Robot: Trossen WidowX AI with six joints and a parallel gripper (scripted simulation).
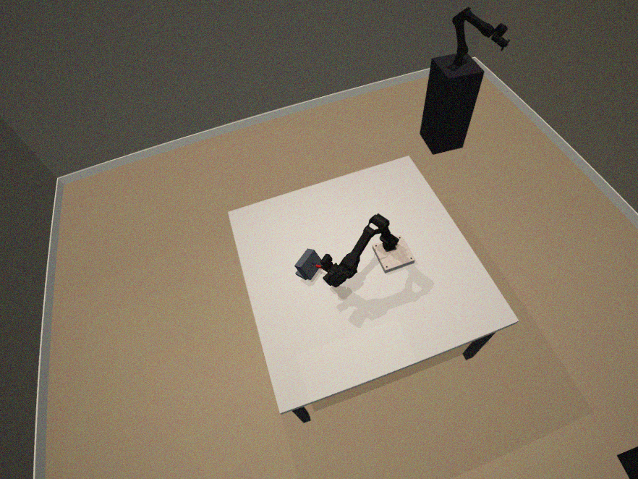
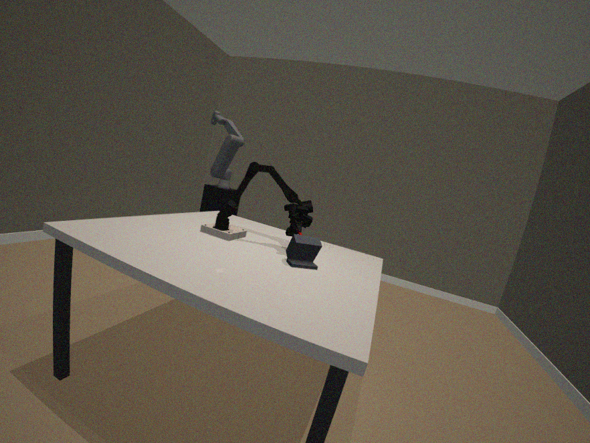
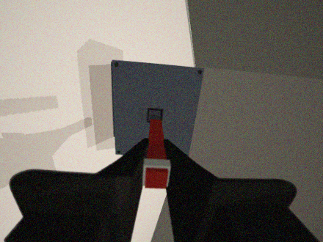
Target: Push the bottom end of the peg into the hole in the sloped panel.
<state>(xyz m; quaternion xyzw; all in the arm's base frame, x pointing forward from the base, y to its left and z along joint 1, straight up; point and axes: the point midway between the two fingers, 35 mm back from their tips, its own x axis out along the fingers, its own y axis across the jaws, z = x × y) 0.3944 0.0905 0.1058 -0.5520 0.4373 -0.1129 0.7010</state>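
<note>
The sloped panel lies 70 mm to the right of my gripper tip, 60 mm ahead of it and 50 mm below it. The rest, counted from my gripper tip: red square-sided peg 10 mm to the left, 10 mm behind, 10 mm above.
</note>
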